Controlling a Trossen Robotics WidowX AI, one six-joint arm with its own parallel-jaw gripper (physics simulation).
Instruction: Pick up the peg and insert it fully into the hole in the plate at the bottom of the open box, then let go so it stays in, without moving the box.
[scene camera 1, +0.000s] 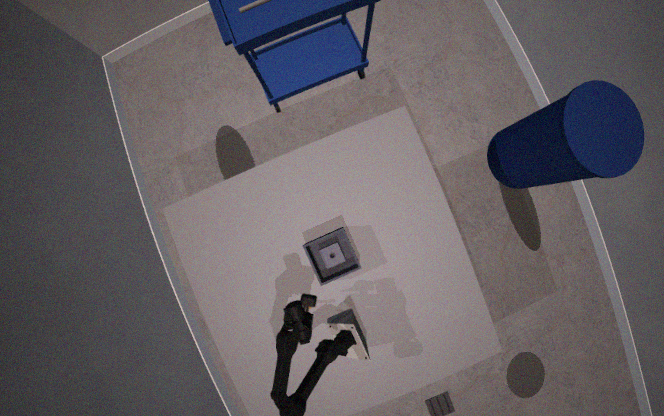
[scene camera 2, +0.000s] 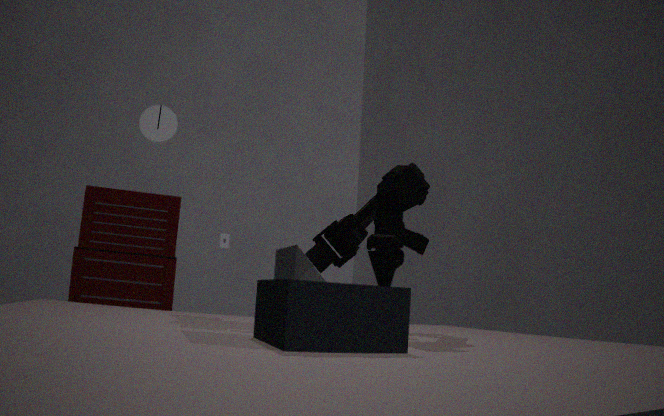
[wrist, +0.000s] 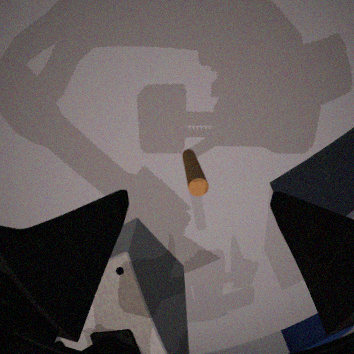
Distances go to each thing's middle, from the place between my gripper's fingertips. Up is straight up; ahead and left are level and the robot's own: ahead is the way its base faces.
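Scene:
The orange-brown peg (wrist: 197, 184) is there, 6 cm below my hand. I also see a dark box (scene camera 2: 292, 315), which is 5 cm below my hand, 17 cm ahead of it and 18 cm to the right of it.

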